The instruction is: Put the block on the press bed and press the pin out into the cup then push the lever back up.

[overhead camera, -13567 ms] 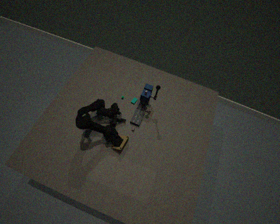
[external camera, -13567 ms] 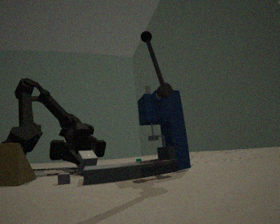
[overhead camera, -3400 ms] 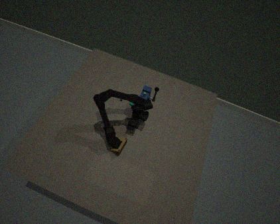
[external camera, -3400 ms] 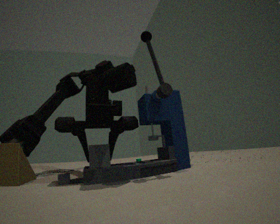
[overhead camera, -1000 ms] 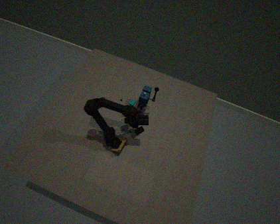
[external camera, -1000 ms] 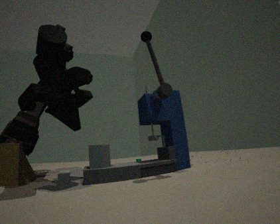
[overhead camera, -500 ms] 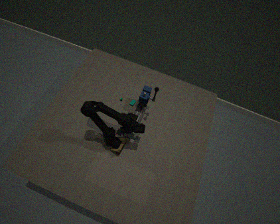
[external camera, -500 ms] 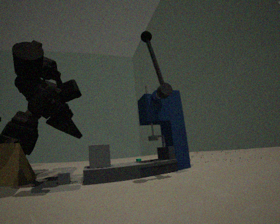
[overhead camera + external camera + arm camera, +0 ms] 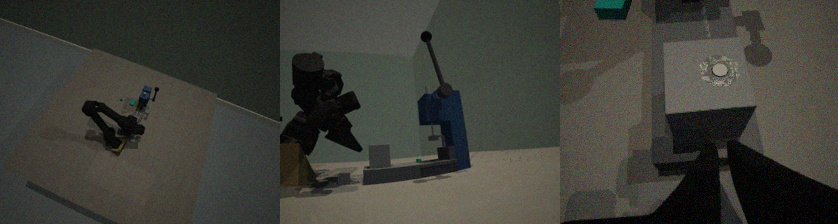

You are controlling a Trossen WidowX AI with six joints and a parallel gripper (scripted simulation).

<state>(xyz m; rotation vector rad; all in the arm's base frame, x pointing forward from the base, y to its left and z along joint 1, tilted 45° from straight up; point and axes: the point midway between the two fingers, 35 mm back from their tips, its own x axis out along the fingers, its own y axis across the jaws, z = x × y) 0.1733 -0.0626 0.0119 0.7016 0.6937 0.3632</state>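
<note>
Right now the pale round pin is 40 mm ahead of my gripper tip. Also, from my gripper tip: teal block 200 mm ahead, 110 mm to the left, 60 mm below; then dark lever 200 mm above, 180 mm ahead, 50 mm to the right; then thin punch 180 mm ahead, 80 mm above, 20 mm to the left.
</note>
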